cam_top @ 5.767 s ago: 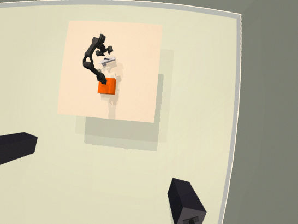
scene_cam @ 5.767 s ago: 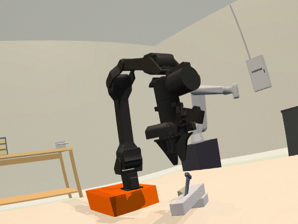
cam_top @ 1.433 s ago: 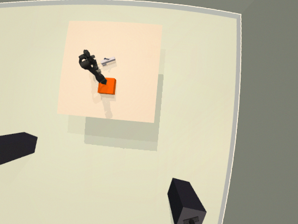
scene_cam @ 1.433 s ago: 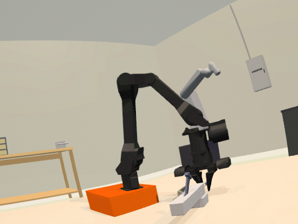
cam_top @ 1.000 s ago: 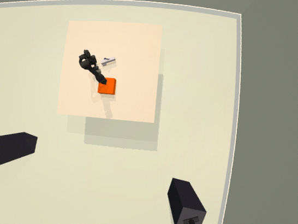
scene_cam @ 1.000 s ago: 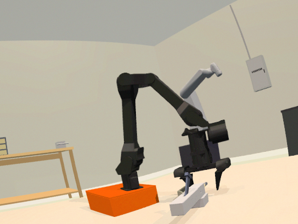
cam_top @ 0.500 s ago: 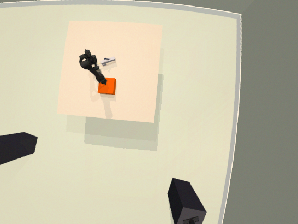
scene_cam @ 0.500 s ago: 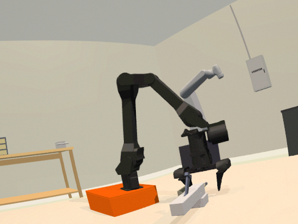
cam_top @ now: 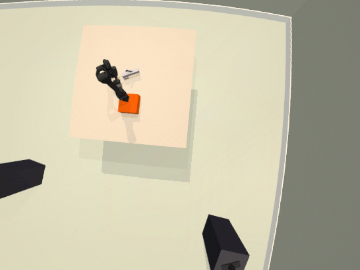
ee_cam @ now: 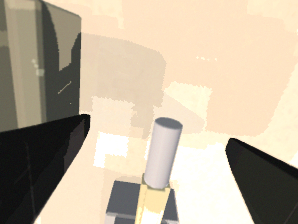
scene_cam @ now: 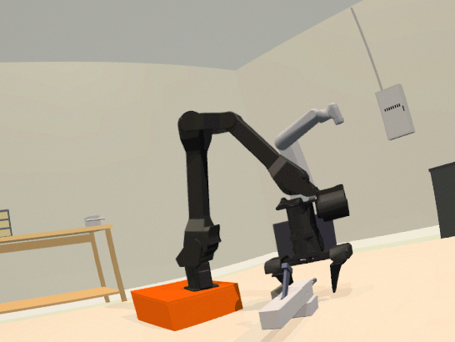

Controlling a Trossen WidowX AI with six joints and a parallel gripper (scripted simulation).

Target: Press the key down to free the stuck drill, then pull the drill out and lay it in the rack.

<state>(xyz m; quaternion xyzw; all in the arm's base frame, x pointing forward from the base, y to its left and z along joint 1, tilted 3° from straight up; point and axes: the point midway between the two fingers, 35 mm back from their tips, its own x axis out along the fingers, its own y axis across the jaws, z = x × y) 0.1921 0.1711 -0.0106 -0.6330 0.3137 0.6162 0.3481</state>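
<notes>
My gripper tip is 20 mm short of the drill, 40 mm to the left of it and 30 mm below it. Round my gripper tip: blue key 80 mm ahead, 120 mm to the right, 70 mm above; rack 80 mm behind, 20 mm to the right, 10 mm above.
</notes>
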